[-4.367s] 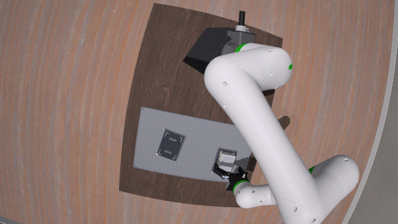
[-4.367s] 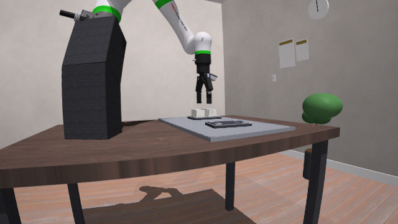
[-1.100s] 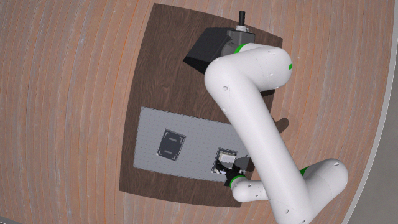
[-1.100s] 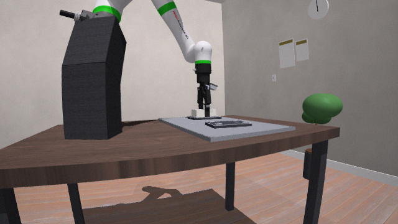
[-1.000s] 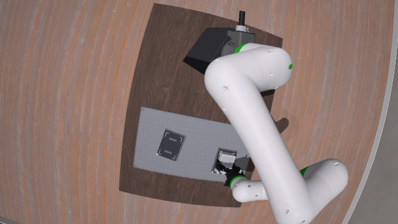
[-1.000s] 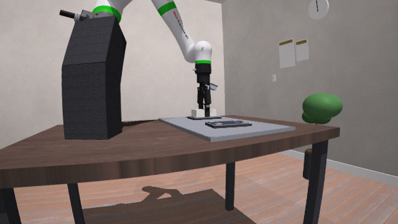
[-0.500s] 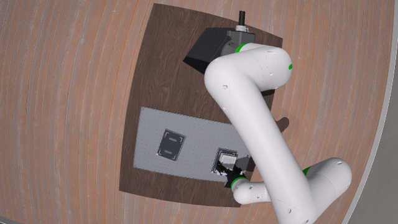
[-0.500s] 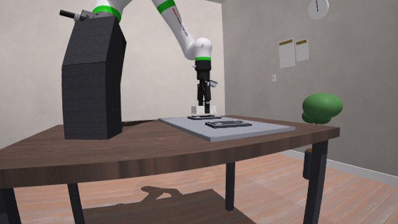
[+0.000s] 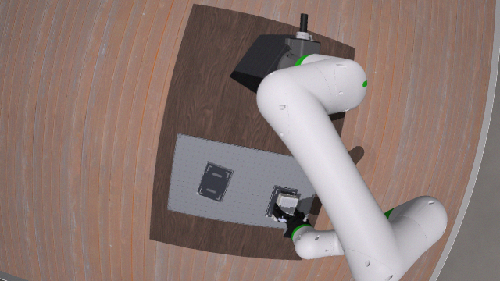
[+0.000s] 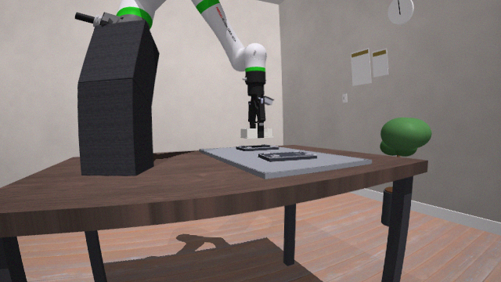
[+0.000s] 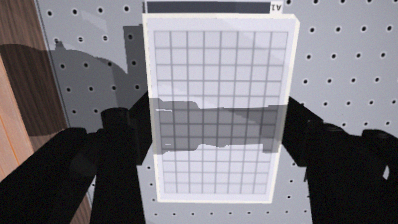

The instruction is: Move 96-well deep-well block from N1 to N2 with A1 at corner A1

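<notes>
My gripper is now 100 mm past the dark nest frame, 320 mm to the left of it and 70 mm above it. Round my hand: white 96-well deep-well block 10 mm below.
</notes>
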